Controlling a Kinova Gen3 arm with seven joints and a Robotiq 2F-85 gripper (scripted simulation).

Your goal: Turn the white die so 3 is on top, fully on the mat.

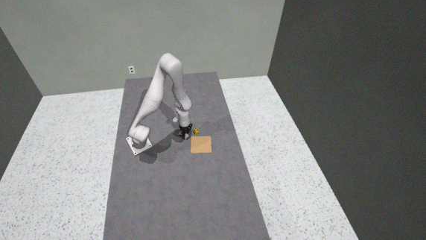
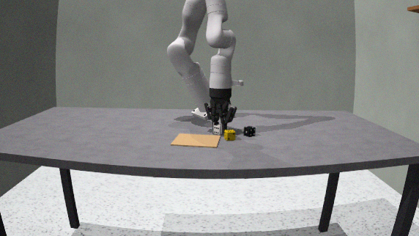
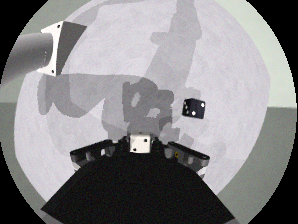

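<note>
Now: hand 100 mm short of the tan mat, 80 mm to the left of it and 20 mm above it. From my hand the other things lie so: white die 10 mm below; yellow die 80 mm ahead, 30 mm to the left, 10 mm below; black die 30 mm ahead, 100 mm to the left, 10 mm below.
</note>
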